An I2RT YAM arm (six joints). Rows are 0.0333 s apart.
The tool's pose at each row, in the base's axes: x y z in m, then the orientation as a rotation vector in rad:
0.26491, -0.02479, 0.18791, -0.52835, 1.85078, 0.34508
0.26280, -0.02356, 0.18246, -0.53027, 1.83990, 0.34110
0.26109, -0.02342, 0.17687, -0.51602, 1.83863, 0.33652
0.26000, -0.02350, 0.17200, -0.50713, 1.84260, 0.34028
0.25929, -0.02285, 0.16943, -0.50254, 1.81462, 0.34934
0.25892, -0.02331, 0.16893, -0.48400, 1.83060, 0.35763
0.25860, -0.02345, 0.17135, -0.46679, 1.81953, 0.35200
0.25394, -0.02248, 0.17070, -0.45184, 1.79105, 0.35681
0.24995, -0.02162, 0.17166, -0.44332, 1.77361, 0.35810
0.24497, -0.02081, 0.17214, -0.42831, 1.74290, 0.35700
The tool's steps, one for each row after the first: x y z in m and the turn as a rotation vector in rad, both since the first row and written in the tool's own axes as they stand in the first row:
0.00549, 0.00225, 0.00069, 0.00188, -0.00938, -0.00621
0.01120, 0.00337, 0.00123, 0.01238, -0.01378, 0.00034
0.01611, 0.00397, 0.00192, 0.01429, -0.01268, 0.00900
0.01860, 0.00494, 0.00251, 0.01064, -0.04127, 0.00869
0.01926, 0.00475, 0.00216, 0.01424, -0.03163, 0.02917
0.01710, 0.00474, 0.00103, 0.02711, -0.04584, 0.03454
0.01881, 0.00799, -0.00208, 0.03173, -0.07702, 0.03893
0.01884, 0.01076, -0.00522, 0.03538, -0.09580, 0.04043
0.01960, 0.01401, -0.00903, 0.04416, -0.12852, 0.04147

